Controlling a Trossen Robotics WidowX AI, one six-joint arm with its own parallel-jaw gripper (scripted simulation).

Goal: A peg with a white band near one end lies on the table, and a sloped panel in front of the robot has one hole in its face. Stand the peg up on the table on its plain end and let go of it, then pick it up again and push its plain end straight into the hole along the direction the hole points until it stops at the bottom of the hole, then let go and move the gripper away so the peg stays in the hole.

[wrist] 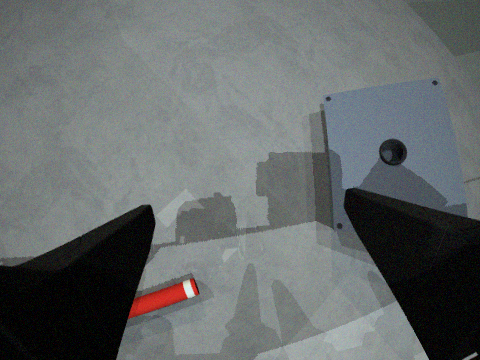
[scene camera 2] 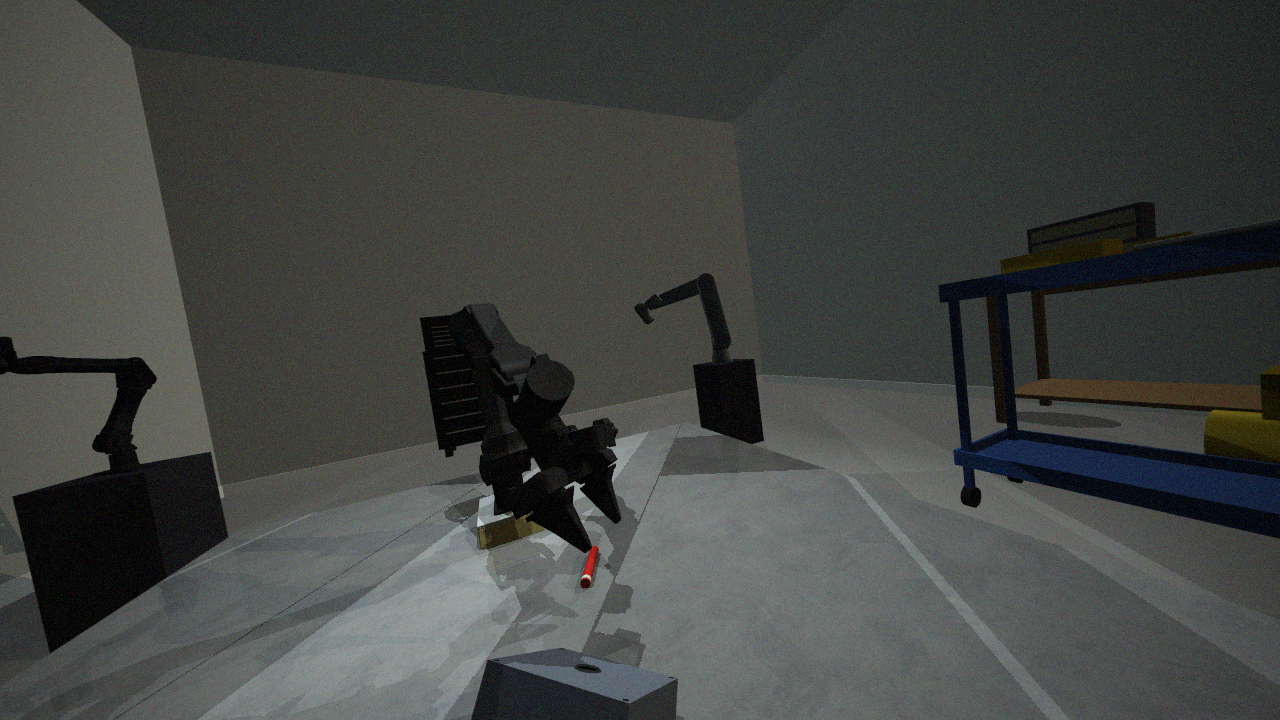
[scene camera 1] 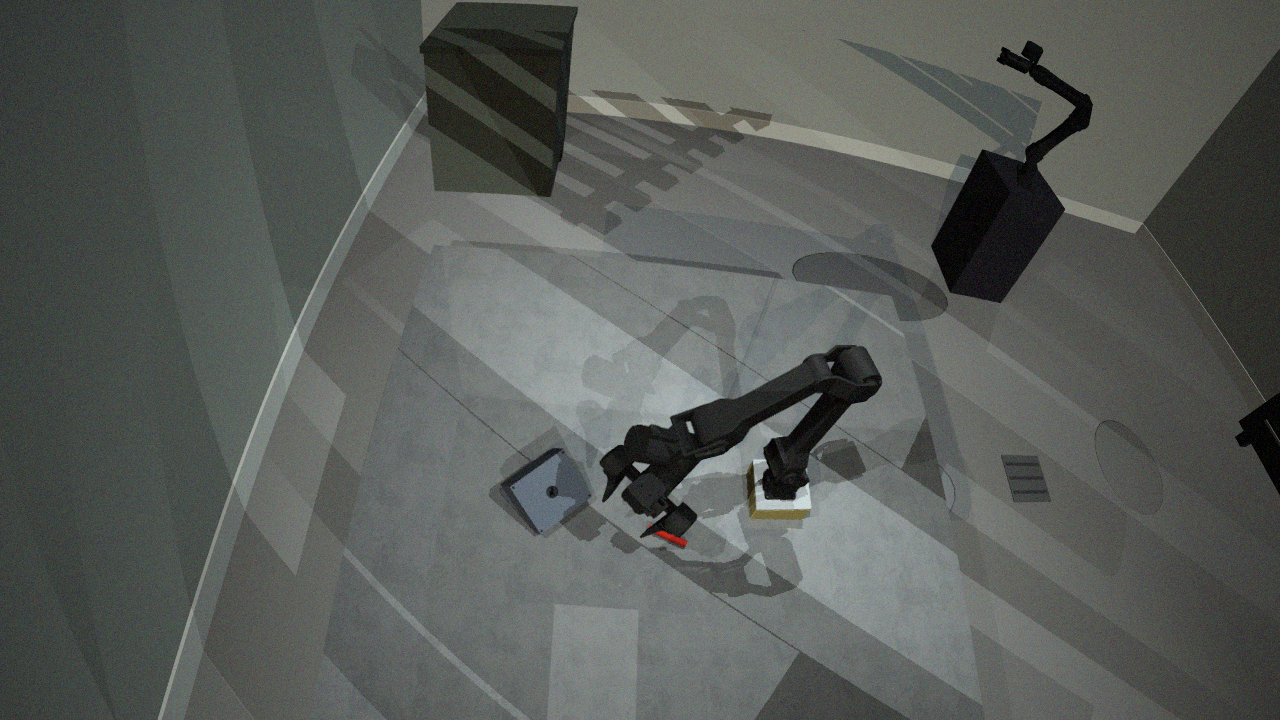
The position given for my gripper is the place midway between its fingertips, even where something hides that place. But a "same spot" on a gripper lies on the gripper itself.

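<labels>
You'd find my gripper in the wrist view [251,206]. Scene camera 2 shows my gripper too, and so does scene camera 1. On my gripper, [scene camera 2: 573,490] and [scene camera 1: 613,481] are one and the same spot.
</labels>
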